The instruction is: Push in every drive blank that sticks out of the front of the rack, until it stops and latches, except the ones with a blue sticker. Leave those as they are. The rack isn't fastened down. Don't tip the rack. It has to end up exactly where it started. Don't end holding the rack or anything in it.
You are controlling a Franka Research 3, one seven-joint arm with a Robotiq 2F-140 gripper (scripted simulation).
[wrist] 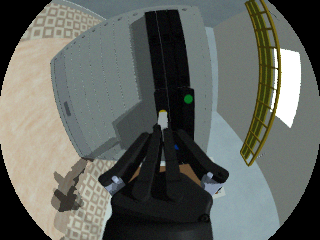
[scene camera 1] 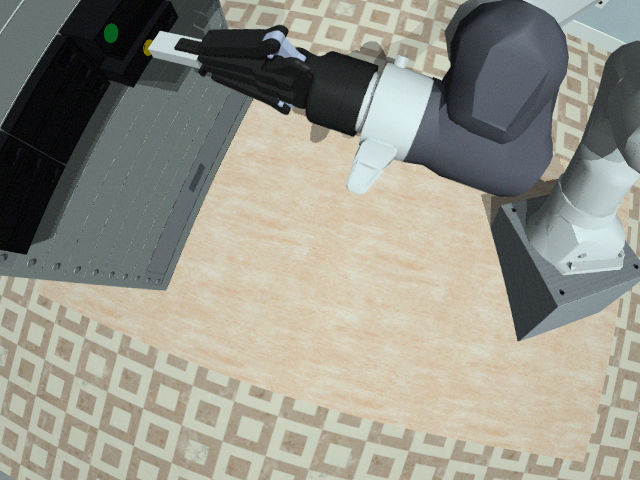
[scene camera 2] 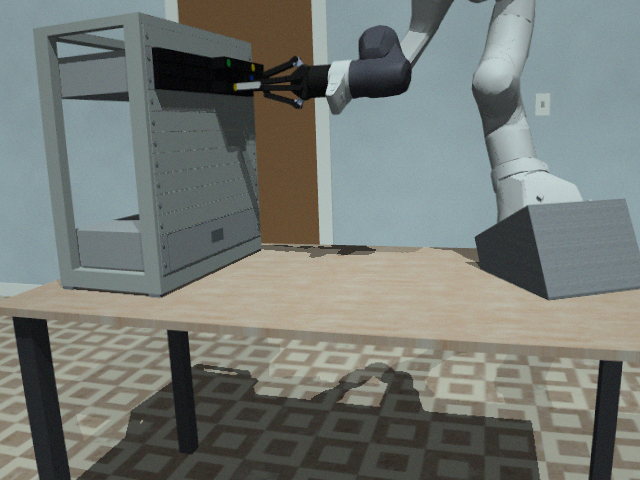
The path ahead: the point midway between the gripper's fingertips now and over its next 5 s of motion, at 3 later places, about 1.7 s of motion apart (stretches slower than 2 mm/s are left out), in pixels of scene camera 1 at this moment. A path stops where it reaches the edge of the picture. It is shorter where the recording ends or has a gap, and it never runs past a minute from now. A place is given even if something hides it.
The gripper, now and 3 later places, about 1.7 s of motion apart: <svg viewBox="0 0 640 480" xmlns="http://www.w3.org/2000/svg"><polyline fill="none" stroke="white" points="156,44 144,43 135,41 129,39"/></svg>
